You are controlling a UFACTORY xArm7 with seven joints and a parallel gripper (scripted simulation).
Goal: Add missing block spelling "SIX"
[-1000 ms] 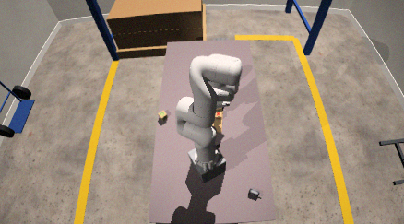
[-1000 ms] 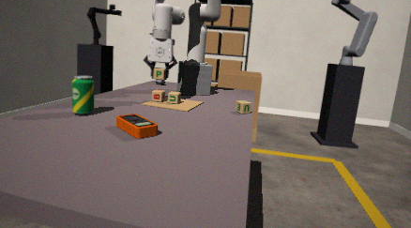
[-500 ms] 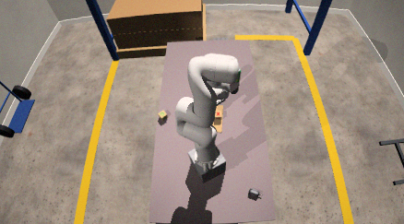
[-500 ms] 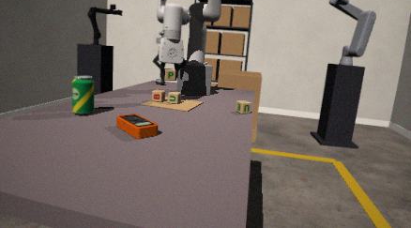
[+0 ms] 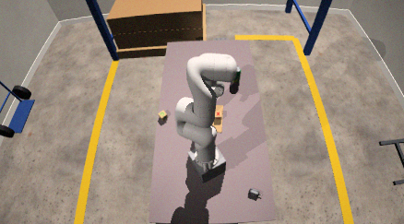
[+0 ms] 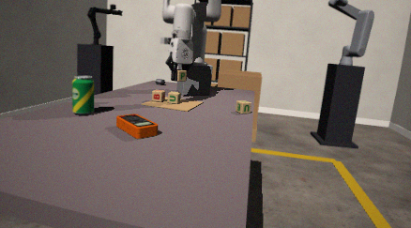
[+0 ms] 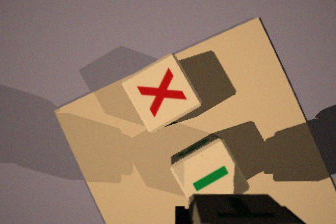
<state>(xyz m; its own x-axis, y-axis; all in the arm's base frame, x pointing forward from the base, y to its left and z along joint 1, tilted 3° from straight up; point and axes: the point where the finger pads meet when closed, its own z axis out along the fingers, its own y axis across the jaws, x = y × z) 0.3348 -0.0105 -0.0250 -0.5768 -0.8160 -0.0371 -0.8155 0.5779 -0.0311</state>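
Now: hand 10 mm past the tan mat, 20 mm to the left of it and 120 mm above it. The rest, counted from my hand: orange device 390 mm ahead, 30 mm to the right, 100 mm below; small object 540 mm behind, 250 mm to the right, 100 mm below.
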